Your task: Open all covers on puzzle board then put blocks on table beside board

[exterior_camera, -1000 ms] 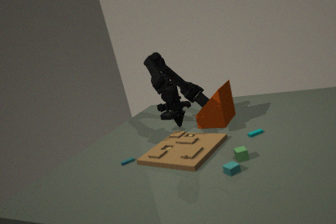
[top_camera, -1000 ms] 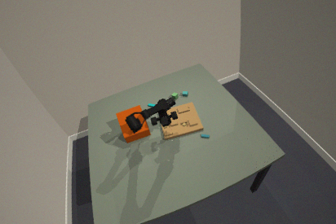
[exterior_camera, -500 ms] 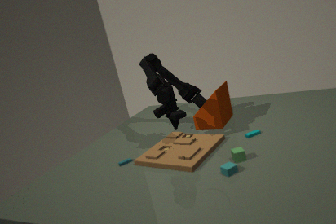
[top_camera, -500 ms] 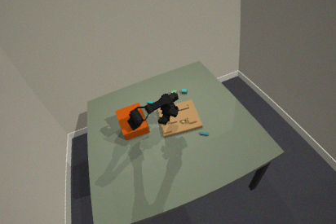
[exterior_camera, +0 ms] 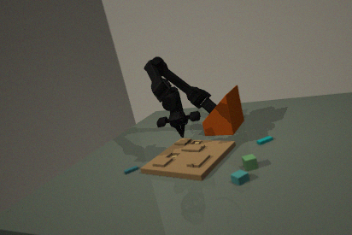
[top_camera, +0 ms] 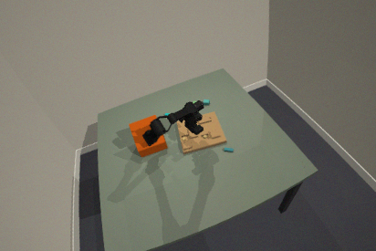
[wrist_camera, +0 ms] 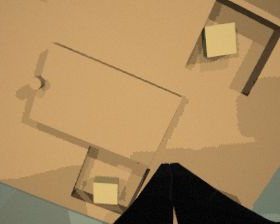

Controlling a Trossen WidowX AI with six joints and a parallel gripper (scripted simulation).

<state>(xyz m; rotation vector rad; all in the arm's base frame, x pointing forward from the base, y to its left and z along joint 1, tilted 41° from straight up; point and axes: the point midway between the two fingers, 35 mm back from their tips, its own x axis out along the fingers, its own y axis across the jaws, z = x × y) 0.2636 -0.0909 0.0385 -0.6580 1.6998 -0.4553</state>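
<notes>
The tan puzzle board lies 60 mm below my gripper tip, 50 mm ahead of it and 30 mm to the left of it. The rest, counted from my gripper tip: flat teal piece: 340 mm to the left, 70 mm below, 50 mm behind; green cube: 300 mm to the left, 170 mm ahead, 60 mm below; teal cube: 270 mm to the left, 260 mm ahead, 60 mm below.
</notes>
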